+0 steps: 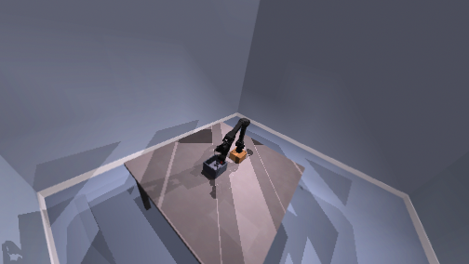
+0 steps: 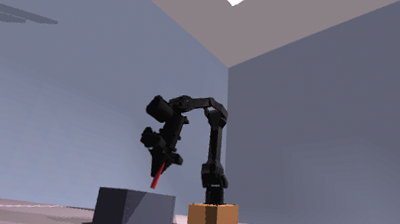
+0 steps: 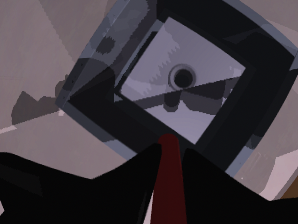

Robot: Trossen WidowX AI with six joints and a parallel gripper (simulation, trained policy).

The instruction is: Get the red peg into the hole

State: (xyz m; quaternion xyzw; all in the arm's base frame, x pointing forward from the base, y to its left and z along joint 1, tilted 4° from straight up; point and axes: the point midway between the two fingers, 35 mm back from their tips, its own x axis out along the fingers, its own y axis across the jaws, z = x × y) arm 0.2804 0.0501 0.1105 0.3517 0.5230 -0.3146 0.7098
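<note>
Now: the pale plate 10 cm below my gripper tip, 4 cm to the right of it and 3 cm ahead of it. Round my gripper tip: dark box (12 cm below, 4 cm to the right, 3 cm ahead); red peg (1 cm to the left, 1 cm behind, 1 cm above).
</note>
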